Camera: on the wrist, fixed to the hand. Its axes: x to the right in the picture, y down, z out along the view.
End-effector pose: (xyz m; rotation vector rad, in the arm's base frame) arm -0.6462 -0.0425 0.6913 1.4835 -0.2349 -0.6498
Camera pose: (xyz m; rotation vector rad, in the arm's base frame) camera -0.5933 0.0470 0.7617 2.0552 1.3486 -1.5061
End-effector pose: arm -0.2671 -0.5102 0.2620 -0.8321 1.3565 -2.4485
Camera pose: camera -0.3104 -0.4751 0.1495 0.7723 0.1118 1.8460
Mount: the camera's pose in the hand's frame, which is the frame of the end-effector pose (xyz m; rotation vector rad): -0.0220 0.0777 -0.0962 0.4736 0.4364 -1.5804
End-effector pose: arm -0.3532 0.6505 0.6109 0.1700 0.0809 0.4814
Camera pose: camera -0.4192 0.7218 0.5313 0.3974 0.6945 -1.1040
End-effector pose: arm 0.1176 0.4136 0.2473 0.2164 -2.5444 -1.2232
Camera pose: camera 0.1707 0.3973 0.3599 -2.3997 1.8084 0.5764
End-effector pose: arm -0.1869 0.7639 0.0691 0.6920 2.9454 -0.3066
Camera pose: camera -0.1373 0.8435 0.1526 1.3348 -2.1095 0.6995
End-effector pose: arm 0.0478 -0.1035 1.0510 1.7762 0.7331 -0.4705
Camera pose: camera 0.0808 -0.0337 1.1501 1.3469 2.4765 -1.3588
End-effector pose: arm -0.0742 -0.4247 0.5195 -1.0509 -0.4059 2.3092
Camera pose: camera -0.0177 -0.4959 0.4328 -0.5370 -0.2873 0.6752
